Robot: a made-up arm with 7 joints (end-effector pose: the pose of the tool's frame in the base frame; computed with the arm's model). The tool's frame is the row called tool. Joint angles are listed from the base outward.
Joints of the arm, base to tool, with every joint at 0 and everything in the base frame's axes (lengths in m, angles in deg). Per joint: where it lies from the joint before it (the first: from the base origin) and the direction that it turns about. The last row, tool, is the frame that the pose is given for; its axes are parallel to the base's.
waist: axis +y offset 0 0 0.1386
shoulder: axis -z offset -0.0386 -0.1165 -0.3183
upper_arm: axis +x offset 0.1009 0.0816 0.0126
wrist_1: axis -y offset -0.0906 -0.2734 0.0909
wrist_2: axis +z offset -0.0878 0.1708 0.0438
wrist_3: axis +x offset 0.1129 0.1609 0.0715
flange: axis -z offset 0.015 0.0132 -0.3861
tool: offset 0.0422 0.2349 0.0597
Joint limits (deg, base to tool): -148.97..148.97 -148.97..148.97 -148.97..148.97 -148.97..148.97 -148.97..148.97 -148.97..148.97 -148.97..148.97
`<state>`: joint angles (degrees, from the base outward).
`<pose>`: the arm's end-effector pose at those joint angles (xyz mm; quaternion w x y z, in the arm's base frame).
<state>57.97 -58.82 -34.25 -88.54 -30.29 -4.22 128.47</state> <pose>-161.9 -364.8 18.0 0.4600 -0.8089 -0.2452 -0.2721</pose>
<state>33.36 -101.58 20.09 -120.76 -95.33 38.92 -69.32</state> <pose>-359.5 -364.3 -262.1 0.3704 -0.3386 0.5156 0.6945</pose>
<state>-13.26 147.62 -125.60 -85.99 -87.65 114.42 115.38</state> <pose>-208.5 -249.1 311.9 0.5031 0.6581 0.4579 0.3226</pose>
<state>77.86 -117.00 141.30 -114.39 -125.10 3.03 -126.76</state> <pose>-463.0 -316.3 31.8 0.8164 -0.4024 -0.0917 -0.4040</pose>
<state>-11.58 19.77 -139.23 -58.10 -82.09 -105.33 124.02</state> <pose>456.9 432.4 -120.9 0.8319 0.4192 0.1099 -0.3466</pose>
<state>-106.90 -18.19 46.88 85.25 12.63 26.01 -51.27</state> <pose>158.7 314.1 92.2 0.2828 0.1625 0.8868 -0.3276</pose>
